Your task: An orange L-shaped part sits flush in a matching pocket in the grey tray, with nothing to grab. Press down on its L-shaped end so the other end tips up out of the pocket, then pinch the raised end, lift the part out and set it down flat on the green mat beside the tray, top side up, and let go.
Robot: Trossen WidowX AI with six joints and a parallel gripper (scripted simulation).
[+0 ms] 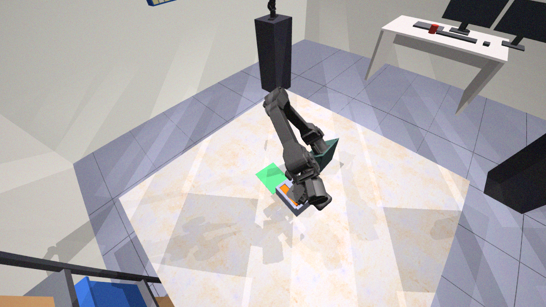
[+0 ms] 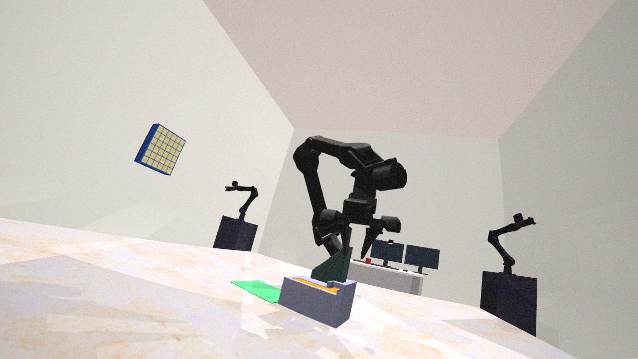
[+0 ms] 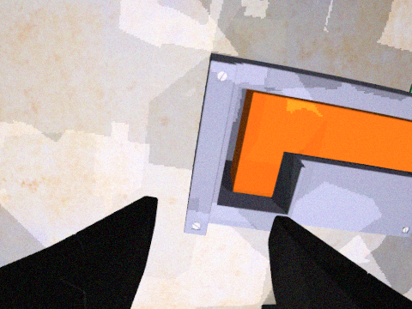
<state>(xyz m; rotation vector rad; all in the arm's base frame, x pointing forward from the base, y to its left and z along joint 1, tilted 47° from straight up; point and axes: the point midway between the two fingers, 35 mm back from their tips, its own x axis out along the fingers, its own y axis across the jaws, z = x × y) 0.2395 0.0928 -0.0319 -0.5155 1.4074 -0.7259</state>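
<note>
My gripper tip is 1 cm past the orange L-shaped part, 6 cm to the left of it and 10 cm above it. Round my gripper tip: green mat (3 cm behind, 22 cm to the right, 16 cm below).
</note>
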